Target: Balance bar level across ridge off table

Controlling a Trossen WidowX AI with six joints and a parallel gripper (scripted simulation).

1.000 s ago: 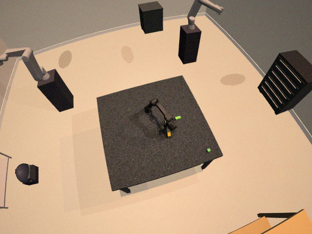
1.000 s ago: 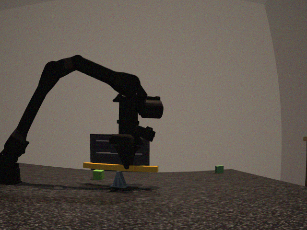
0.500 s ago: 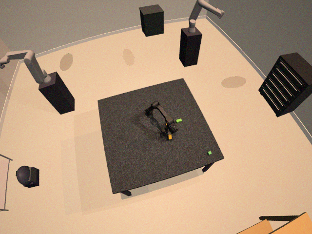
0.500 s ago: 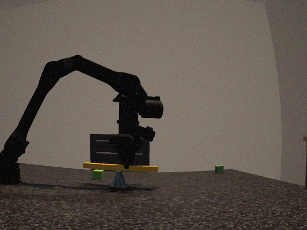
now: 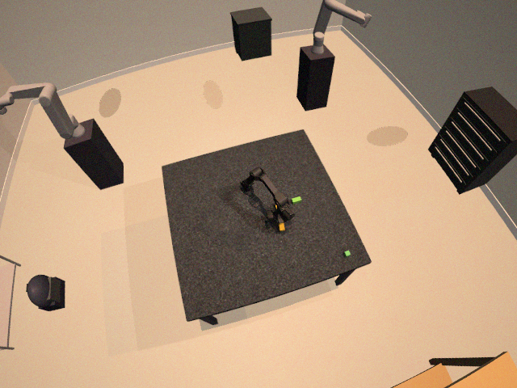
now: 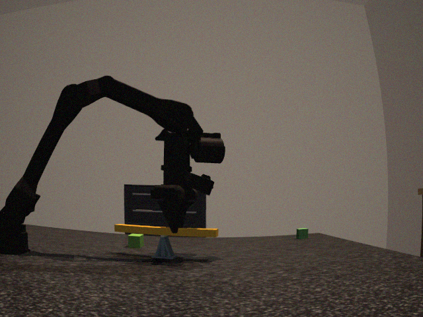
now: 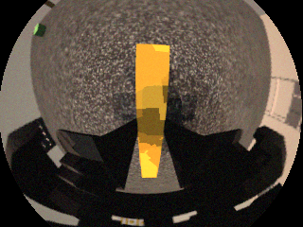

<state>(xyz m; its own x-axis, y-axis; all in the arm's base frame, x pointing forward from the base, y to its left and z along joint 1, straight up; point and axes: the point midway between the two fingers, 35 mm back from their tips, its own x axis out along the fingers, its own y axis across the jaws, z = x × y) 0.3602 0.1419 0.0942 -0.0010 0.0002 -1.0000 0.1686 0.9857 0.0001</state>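
Now: the yellow bar 30 mm behind my gripper tip. Round my gripper tip: green cube 380 mm ahead, 360 mm to the left, 40 mm below.
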